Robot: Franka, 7 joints.
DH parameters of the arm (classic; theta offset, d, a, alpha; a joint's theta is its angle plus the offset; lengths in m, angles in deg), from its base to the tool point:
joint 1: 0 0.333 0 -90
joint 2: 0 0 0 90
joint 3: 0 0.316 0.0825 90
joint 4: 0 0 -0.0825 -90
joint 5: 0 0.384 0 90
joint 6: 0 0 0.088 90
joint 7: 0 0.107 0 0
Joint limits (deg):
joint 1: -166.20..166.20
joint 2: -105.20..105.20
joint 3: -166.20..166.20
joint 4: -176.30..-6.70
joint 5: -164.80..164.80
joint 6: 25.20..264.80
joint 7: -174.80..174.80
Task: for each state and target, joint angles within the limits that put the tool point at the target. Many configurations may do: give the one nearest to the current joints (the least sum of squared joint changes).
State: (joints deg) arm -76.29 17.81 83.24 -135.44 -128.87 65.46 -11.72
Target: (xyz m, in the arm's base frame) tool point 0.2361 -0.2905 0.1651
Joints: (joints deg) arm -94.77 30.28 55.43 -155.59 -120.27 67.59 -11.72
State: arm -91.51 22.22 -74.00 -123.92 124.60 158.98 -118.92
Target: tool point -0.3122 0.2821 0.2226
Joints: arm -134.91 36.39 -75.38 -145.73 124.81 154.13 -118.92
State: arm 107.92 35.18 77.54 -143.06 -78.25 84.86 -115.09
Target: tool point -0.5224 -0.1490 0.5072
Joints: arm 112.15 28.23 105.46 -115.38 -83.58 84.21 -115.09
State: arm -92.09 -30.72 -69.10 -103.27 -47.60 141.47 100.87
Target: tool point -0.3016 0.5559 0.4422
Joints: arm -130.53 -37.86 -99.49 -107.66 -47.92 133.32 100.87
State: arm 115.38 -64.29 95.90 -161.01 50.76 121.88 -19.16
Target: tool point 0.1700 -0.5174 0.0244
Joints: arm 152.37 -62.33 137.28 -109.42 55.63 125.56 -19.16
